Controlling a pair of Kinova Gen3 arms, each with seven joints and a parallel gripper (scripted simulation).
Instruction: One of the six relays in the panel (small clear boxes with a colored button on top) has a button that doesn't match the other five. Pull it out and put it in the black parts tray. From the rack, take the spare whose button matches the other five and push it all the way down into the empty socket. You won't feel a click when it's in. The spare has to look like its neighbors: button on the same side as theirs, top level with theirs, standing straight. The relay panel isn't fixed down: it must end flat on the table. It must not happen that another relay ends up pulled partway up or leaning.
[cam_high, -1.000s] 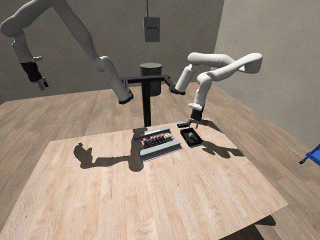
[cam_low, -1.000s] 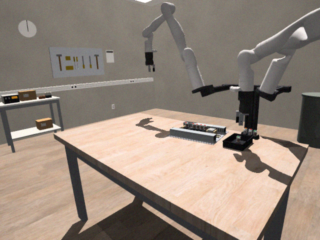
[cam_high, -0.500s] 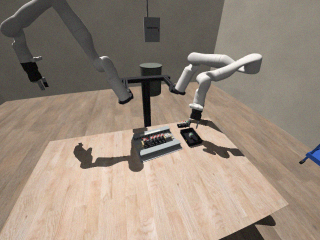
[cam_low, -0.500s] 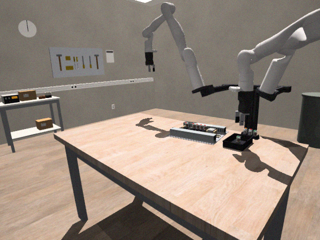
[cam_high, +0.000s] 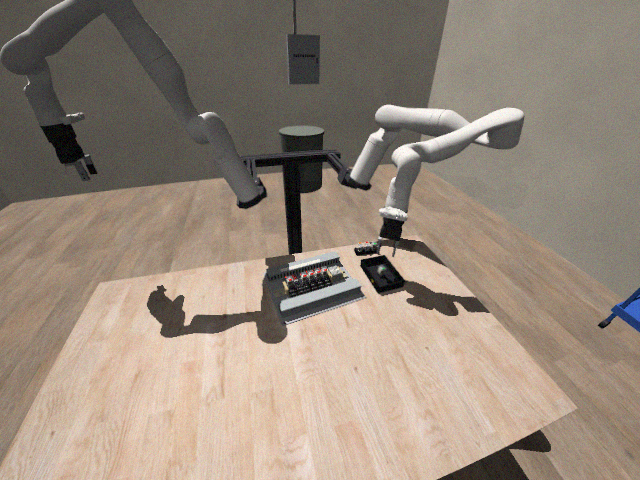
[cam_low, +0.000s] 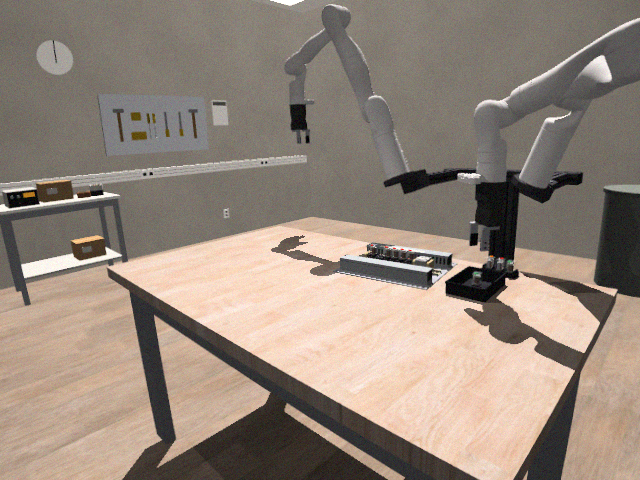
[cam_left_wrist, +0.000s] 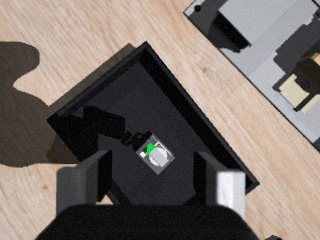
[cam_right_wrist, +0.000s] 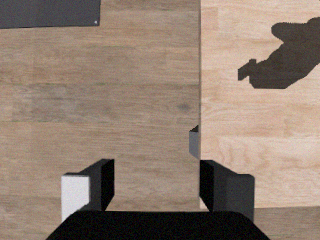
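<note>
Right now the black parts tray is 12 cm below my left hand. Also, from my left hand: spare rack (16 cm behind, 13 cm below, 2 cm to the left); then relay panel (28 cm to the right, 11 cm below, 5 cm behind).
</note>
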